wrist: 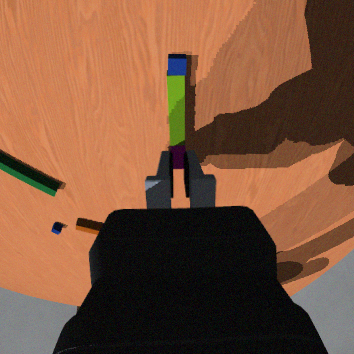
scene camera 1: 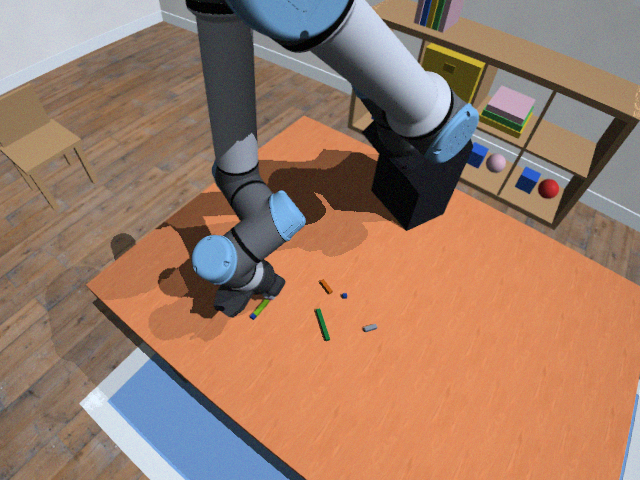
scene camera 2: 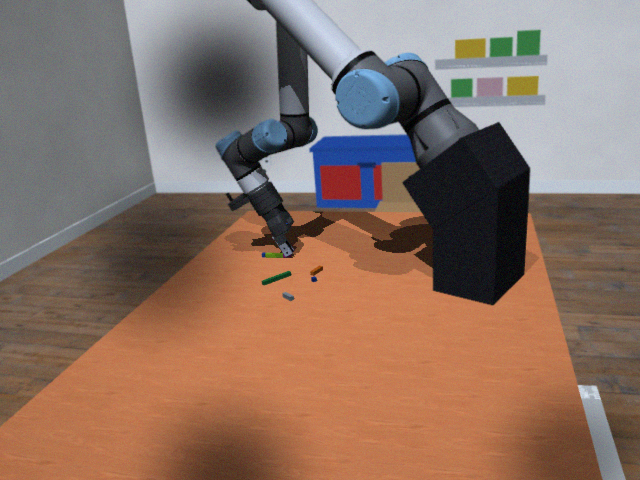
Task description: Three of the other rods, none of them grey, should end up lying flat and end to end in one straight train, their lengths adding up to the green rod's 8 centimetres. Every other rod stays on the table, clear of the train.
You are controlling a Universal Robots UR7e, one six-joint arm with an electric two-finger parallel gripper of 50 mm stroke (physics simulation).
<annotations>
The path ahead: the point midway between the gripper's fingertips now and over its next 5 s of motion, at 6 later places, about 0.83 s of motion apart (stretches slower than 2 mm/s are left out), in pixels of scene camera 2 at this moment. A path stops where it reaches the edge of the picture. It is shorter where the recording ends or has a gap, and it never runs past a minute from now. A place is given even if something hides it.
My gripper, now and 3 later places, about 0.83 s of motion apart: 290, 253; 288, 244; 285, 221; 282, 189
</annotations>
